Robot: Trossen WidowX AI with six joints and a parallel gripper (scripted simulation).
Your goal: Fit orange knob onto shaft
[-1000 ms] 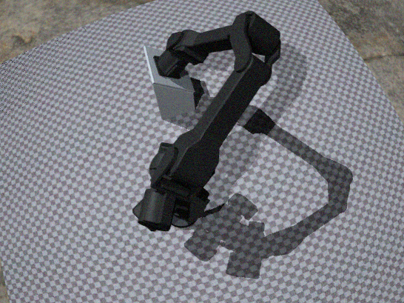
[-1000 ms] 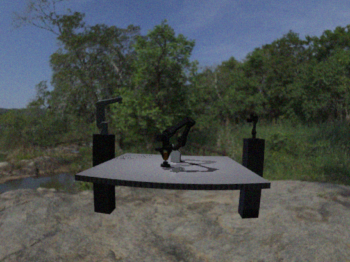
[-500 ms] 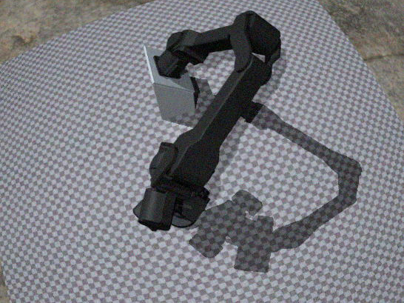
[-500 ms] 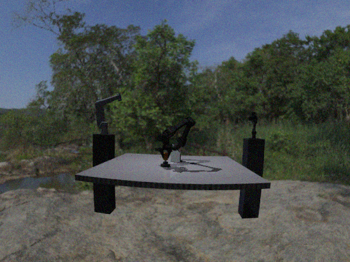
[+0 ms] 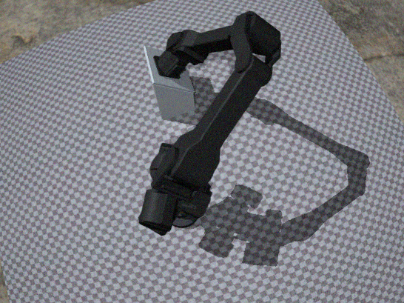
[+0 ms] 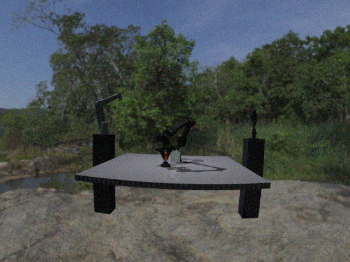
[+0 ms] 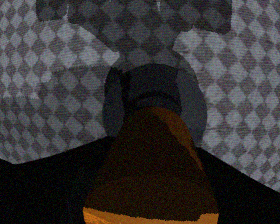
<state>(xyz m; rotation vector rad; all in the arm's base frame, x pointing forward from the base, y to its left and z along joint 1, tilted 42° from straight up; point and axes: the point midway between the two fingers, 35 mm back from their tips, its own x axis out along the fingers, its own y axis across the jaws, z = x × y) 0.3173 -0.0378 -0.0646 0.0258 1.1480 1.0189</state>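
Right now the orange knob is 30 mm above my gripper tip. Round my gripper tip: round dark pedestal: 40 mm below.
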